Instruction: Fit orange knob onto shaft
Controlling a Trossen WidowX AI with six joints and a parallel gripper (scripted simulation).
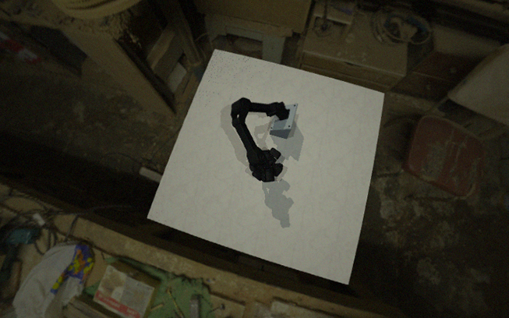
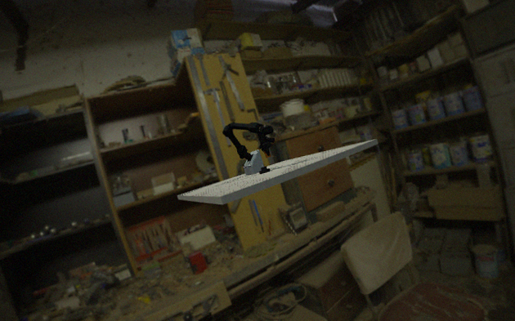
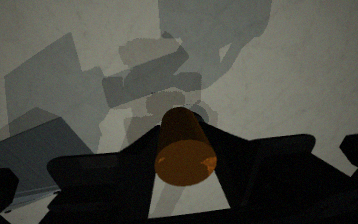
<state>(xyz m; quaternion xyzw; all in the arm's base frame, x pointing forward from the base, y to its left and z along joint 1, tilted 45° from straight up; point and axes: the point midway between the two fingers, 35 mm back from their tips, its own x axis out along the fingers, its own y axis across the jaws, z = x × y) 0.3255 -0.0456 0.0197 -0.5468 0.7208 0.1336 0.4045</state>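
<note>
Right now my gripper tip is 1 cm past the round dark pedestal, 7 cm to the left of it and 8 cm above it. Round my gripper tip: orange knob 3 cm above.
</note>
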